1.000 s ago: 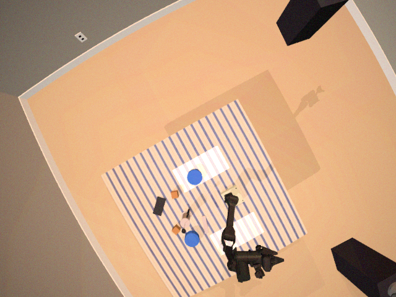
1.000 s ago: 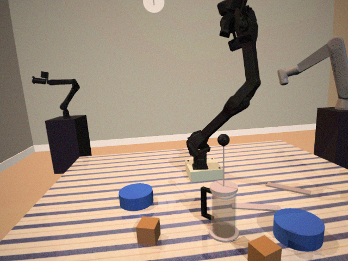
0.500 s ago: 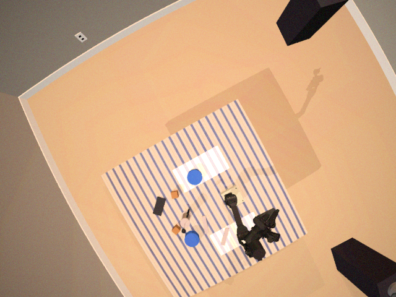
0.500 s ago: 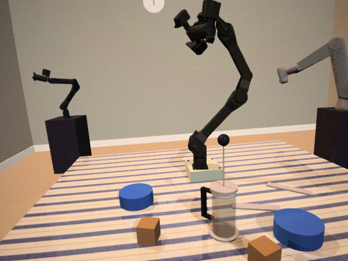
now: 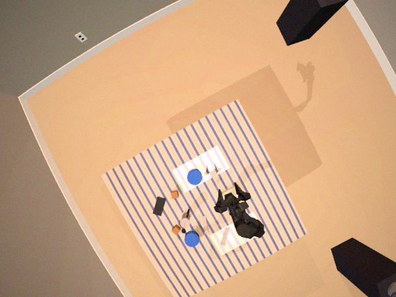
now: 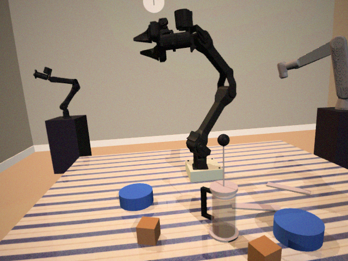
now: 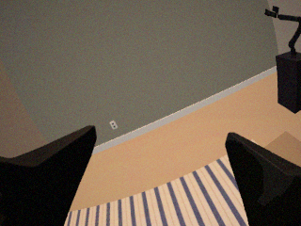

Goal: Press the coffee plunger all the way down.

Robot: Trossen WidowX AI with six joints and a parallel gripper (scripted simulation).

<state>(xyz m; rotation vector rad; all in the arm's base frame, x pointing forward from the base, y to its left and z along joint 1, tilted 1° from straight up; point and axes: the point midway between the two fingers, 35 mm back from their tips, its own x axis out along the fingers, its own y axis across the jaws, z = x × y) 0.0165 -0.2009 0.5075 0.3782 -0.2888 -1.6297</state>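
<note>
Now: gripper tip 350 mm short of the coffee press, 240 mm to the right of it and 420 mm above it. Round my gripper tip: dark flat block: 530 mm ahead, 100 mm to the left, 550 mm below.
</note>
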